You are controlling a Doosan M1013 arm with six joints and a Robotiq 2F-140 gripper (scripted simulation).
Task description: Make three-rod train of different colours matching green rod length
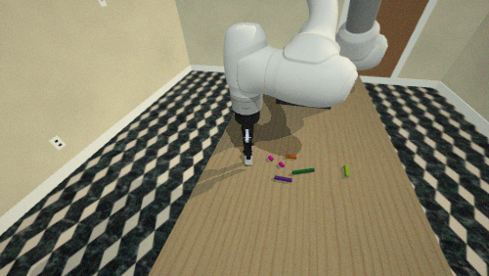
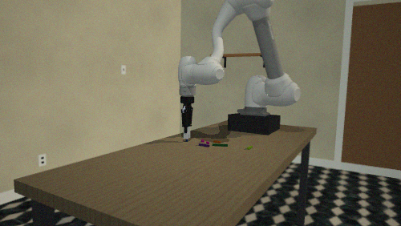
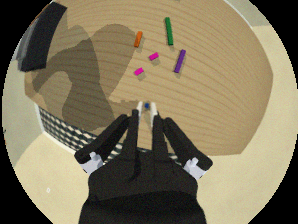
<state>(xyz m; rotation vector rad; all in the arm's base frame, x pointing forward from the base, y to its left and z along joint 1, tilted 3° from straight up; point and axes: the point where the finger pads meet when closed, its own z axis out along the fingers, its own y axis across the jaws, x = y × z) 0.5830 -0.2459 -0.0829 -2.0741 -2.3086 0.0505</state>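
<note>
Now: hand 5 cm above the tiny blue piece. From my hand the other things lie so: purple rod: 6 cm ahead, 13 cm to the left, 5 cm below; then orange rod: 5 cm behind, 16 cm to the left, 5 cm below; then green rod: 1 cm ahead, 20 cm to the left, 5 cm below.
</note>
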